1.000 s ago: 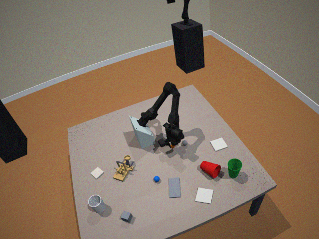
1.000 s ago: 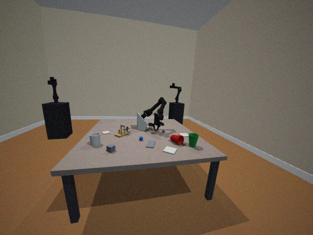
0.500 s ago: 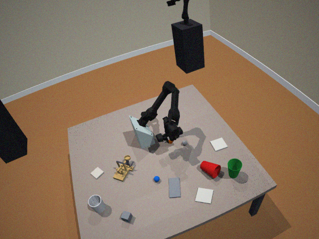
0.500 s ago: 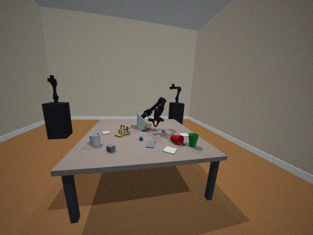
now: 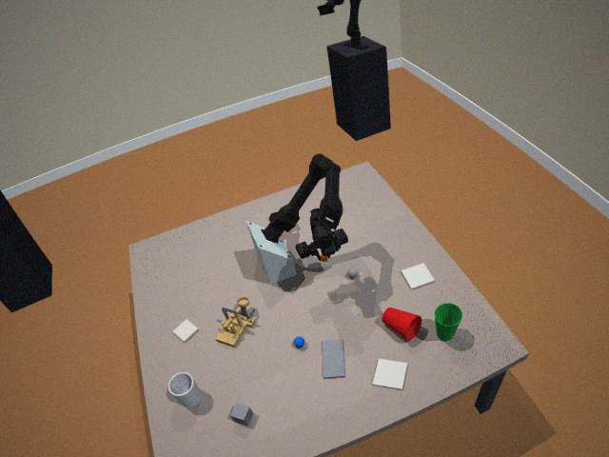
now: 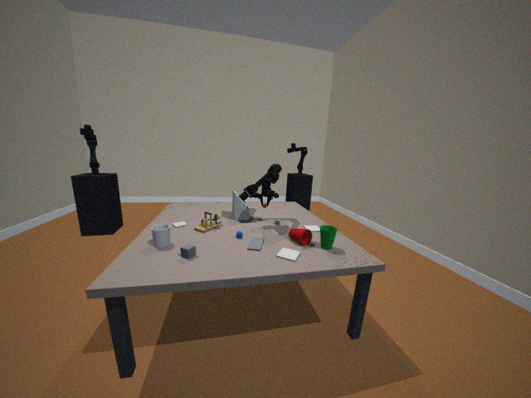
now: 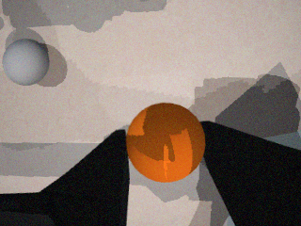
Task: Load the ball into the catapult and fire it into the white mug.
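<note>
The wooden catapult lies 10 mm ahead of my gripper tip, 370 mm to the right of it and 80 mm below it. From my gripper tip the other things lie so: blue ball 220 mm ahead, 220 mm to the right, 110 mm below; orange ball 10 mm above; grey ball 30 mm ahead, 100 mm to the left, 110 mm below.
</note>
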